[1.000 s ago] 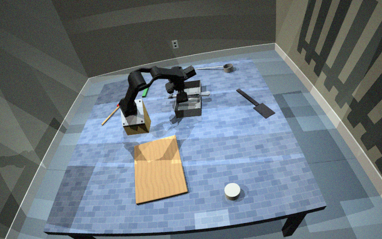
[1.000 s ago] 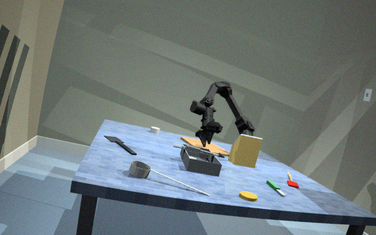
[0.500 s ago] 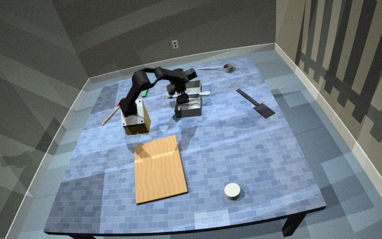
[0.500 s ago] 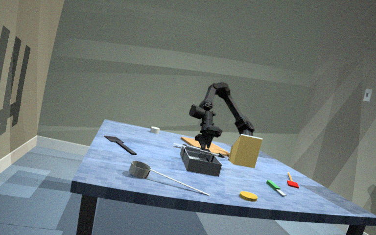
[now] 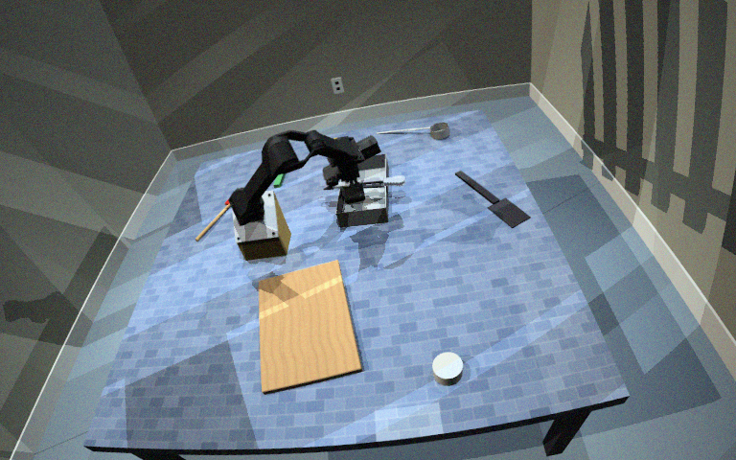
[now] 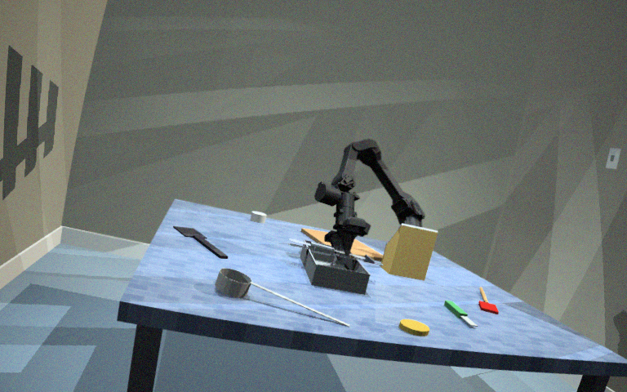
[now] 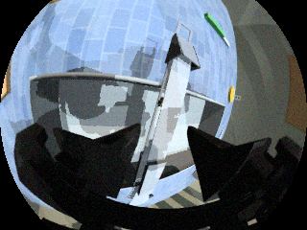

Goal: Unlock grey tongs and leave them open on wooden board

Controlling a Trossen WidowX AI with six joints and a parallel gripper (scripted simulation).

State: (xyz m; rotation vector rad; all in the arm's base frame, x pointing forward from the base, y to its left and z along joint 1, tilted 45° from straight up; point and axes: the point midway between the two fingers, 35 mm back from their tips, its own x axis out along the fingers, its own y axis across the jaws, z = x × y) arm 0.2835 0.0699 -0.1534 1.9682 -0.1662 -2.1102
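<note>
My gripper tip is 30 mm short of the grey roasting tin, 30 mm above it and 10 mm to the right of it. From my gripper tip the other things lie so: yellow disc 390 mm to the left, 100 mm behind, 50 mm below; green-handled tool 300 mm behind, 240 mm to the left, 50 mm below; black spatula 430 mm ahead, 100 mm to the right, 50 mm below.
</note>
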